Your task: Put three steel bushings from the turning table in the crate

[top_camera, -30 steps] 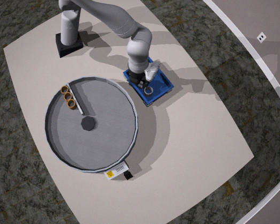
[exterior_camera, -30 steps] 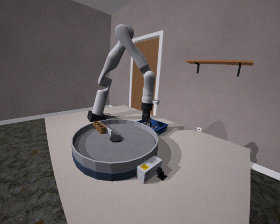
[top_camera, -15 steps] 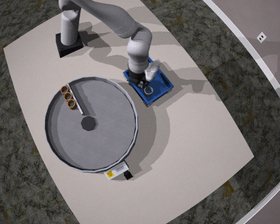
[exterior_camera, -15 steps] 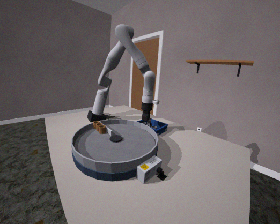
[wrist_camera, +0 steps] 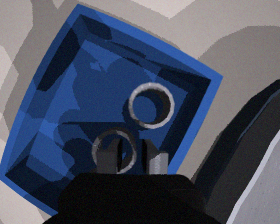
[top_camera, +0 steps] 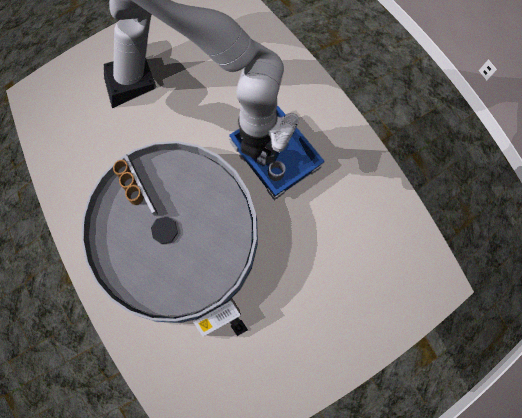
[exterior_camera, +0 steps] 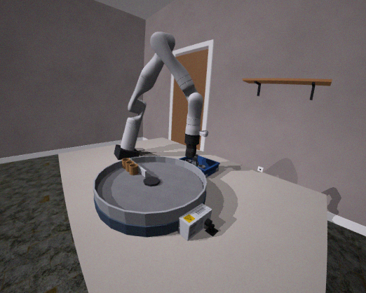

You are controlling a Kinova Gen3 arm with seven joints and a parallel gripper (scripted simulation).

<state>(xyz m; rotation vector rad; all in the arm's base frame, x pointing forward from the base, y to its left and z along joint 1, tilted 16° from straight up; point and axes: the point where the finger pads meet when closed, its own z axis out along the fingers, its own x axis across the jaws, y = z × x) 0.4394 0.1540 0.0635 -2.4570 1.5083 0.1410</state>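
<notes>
The blue crate lies 30 mm to the left of my hand and 20 mm below it. Round my hand: turning table: 20 mm ahead, 300 mm to the right, 10 mm above.
</notes>
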